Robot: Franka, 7 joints.
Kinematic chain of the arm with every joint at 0, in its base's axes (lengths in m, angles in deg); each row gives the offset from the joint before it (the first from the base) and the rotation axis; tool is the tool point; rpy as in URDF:
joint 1: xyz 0 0 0.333 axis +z
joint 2: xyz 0 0 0 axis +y
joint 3: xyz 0 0 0.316 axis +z
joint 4: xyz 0.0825 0 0 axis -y
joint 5: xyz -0.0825 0 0.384 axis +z
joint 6: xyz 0 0 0 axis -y
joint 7: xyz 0.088 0 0 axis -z
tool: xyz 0 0 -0.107 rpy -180 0 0
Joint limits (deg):
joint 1: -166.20..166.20
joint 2: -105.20..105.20
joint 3: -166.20..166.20
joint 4: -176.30..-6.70
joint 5: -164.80..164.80
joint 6: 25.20..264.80
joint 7: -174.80..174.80
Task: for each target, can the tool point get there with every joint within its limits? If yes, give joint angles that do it. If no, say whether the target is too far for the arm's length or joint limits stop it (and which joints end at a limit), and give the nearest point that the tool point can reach.
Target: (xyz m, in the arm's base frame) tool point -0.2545 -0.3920 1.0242
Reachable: yes | joints 87.94 -56.54 37.77 -52.57 48.51 156.16 -59.31
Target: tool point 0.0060 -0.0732 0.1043
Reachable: yes | joints -122.79 38.63 16.07 -163.35 -4.85 89.34 -78.20
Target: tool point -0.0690 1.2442 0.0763
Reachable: no: too far | nearest point -0.0465 0.8390 0.1599 | short by 0.414 m
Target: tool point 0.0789 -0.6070 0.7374
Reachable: yes | joints -92.79 1.81 7.73 -92.80 -29.40 164.94 81.84
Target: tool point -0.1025 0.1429 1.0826
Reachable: yes | joints 91.38 -2.17 -9.46 -27.27 -68.80 218.39 -64.43
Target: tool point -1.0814 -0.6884 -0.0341
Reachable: no: too far | nearest point -0.6957 -0.4429 0.0968 | short by 0.476 m
